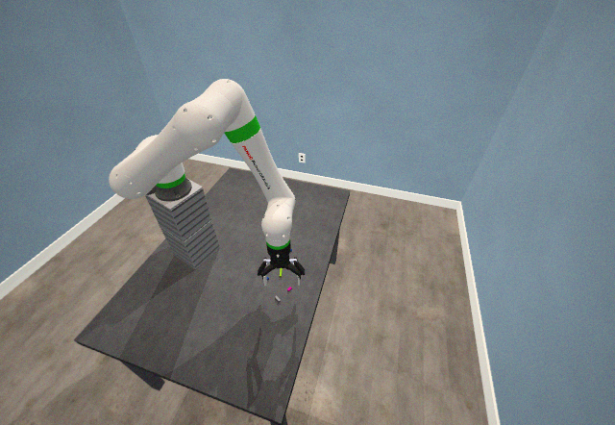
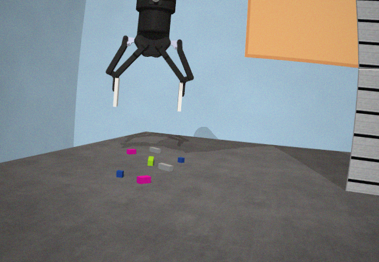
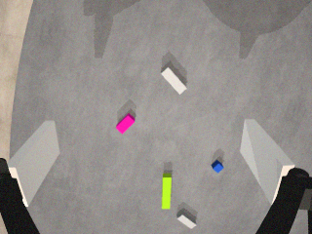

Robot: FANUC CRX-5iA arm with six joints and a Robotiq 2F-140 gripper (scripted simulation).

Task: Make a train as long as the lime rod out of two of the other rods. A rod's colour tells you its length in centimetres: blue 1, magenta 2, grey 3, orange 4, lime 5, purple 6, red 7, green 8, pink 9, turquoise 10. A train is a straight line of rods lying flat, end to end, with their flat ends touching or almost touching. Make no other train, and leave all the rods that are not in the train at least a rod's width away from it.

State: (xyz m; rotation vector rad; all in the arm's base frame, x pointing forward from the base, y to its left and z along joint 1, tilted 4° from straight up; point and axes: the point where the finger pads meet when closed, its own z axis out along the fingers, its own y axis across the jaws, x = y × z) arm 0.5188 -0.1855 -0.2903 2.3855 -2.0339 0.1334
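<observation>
Right now the lime rod is 12 cm to the left of my hand, 11 cm below it and 4 cm behind it.
</observation>
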